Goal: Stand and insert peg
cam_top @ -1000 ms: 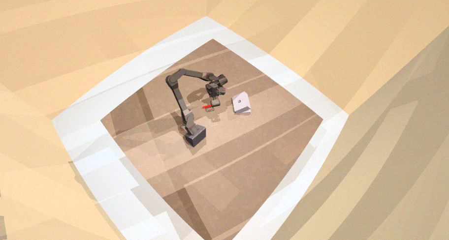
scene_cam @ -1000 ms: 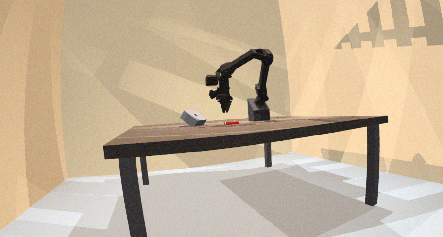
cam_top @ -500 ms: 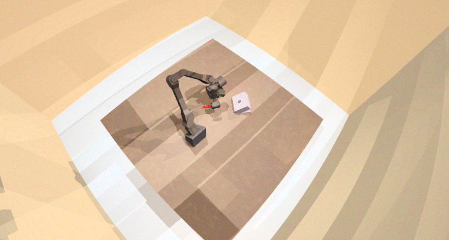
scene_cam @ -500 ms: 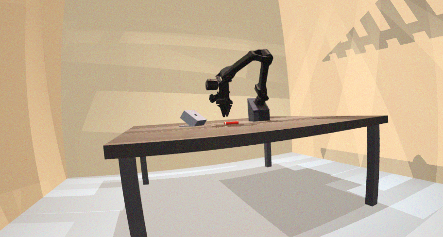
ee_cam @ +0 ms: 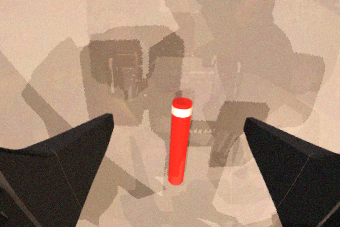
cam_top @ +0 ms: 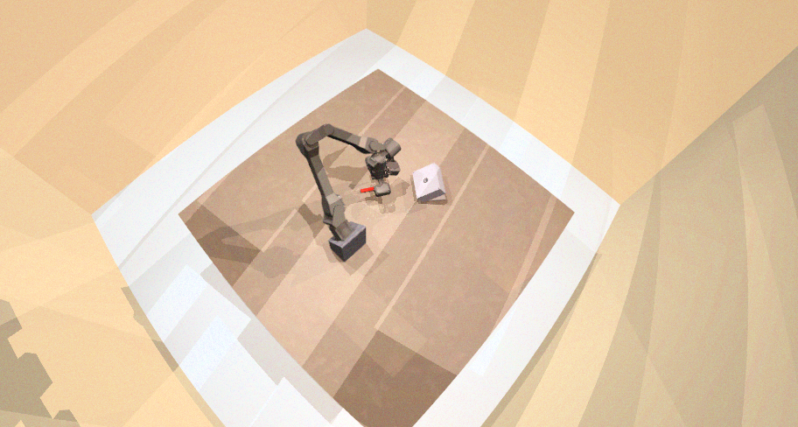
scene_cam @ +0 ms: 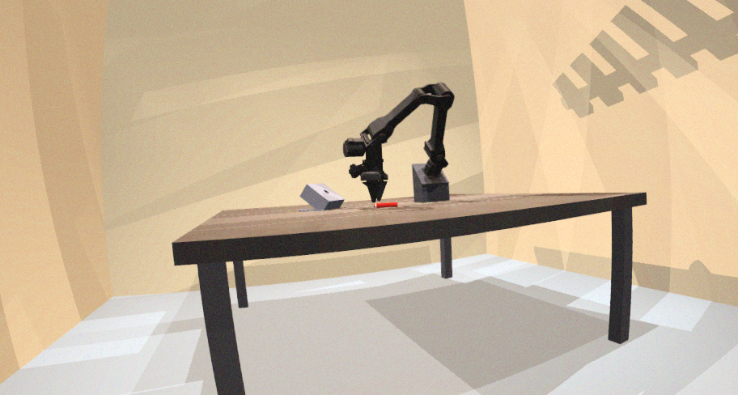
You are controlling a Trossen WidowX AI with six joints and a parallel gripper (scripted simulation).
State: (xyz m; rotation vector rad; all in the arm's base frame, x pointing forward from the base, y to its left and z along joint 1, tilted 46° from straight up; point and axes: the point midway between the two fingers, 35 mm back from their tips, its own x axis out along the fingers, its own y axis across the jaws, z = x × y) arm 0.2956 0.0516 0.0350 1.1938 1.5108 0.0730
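Right now my gripper tip is 10 mm to the right of the red peg, 10 mm past it and 10 mm above it. Round my gripper tip: grey sloped panel 170 mm to the right, 130 mm ahead, 20 mm above.
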